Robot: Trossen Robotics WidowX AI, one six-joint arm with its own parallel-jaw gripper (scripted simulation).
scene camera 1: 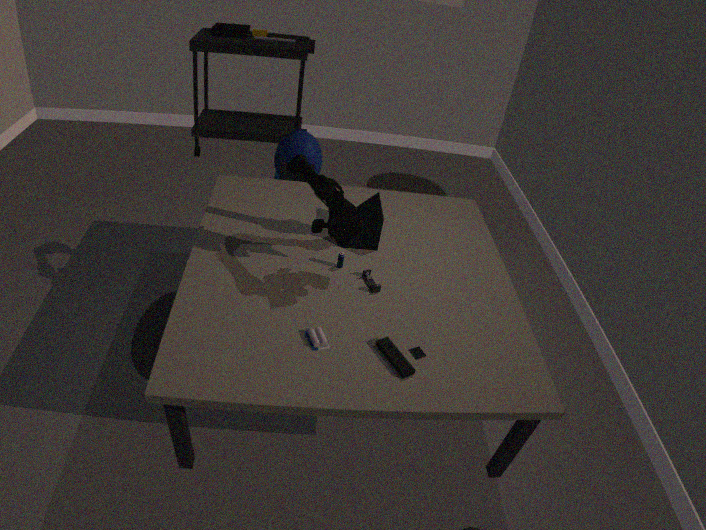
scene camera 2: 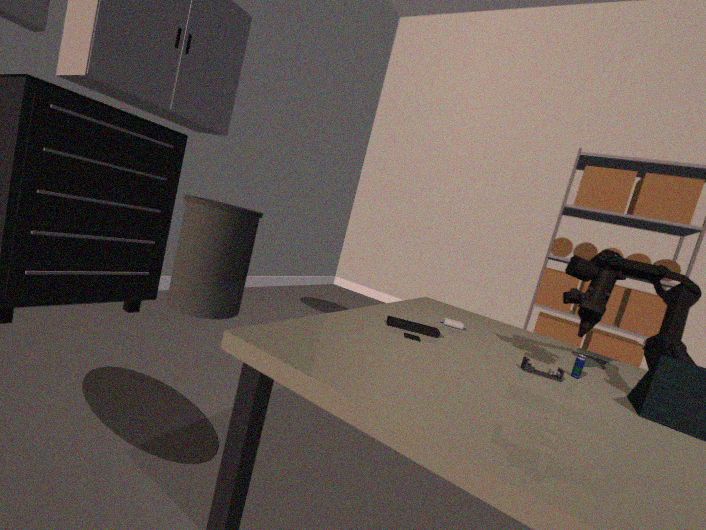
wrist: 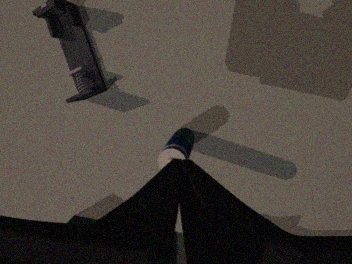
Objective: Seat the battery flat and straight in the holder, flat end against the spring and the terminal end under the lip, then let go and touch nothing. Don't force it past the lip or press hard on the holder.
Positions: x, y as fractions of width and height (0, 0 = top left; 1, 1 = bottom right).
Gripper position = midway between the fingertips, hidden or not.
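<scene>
Scene camera 1 shows me my gripper (scene camera 1: 0.48, 0.46). In scene camera 2 I find my gripper (scene camera 2: 0.82, 0.63) too, and my gripper is shut and holds nothing. The wrist view also has my gripper (wrist: 0.51, 0.63).
</scene>
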